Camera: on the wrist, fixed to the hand. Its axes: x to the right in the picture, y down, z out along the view.
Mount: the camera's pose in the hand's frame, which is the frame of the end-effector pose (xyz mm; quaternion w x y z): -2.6 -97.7 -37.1 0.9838 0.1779 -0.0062 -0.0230
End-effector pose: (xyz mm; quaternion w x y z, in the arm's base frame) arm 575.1 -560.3 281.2 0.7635 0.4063 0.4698 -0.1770
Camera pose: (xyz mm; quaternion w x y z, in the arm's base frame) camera 488.8 -590.7 230.6 0.6776 0.5236 0.4353 -0.2778
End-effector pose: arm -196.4 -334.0 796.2 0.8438 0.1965 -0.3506 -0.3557
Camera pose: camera -215.8 -394.5 713.1 0.7848 0.3493 -0.4089 -0.3082
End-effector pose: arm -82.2 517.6 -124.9 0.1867 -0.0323 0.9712 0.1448
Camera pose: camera -81.5 413.3 -117.3 0.1988 -0.0200 0.9792 -0.0344
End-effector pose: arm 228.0 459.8 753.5 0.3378 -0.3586 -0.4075 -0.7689
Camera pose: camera 139.8 471.1 698.6 0.3759 -0.2881 -0.5480 -0.6895
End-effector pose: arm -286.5 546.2 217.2 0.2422 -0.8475 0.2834 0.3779
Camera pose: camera -204.5 594.3 260.6 0.3995 -0.7948 0.3250 0.3210
